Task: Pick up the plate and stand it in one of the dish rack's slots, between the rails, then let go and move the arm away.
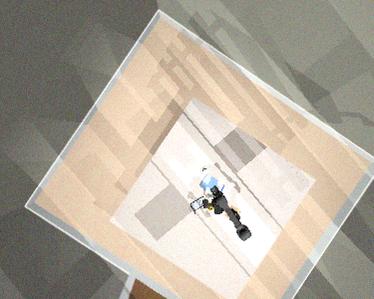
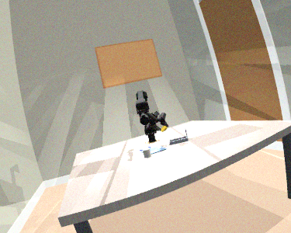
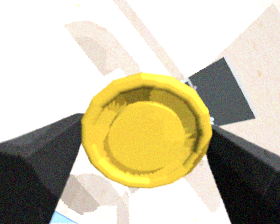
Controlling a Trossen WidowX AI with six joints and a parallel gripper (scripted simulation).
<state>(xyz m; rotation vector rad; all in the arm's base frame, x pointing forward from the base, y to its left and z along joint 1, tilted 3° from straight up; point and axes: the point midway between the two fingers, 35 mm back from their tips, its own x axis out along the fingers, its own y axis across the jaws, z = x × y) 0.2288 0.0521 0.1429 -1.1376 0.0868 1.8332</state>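
The grey dish rack lies 40 mm ahead of my gripper tip, 60 mm to the left of it and 90 mm below it. Also, from my gripper tip: cup 200 mm ahead, 180 mm to the right, 80 mm below; then light blue mat 80 mm ahead, 130 mm to the right, 110 mm below; then yellow plate 10 mm to the right.
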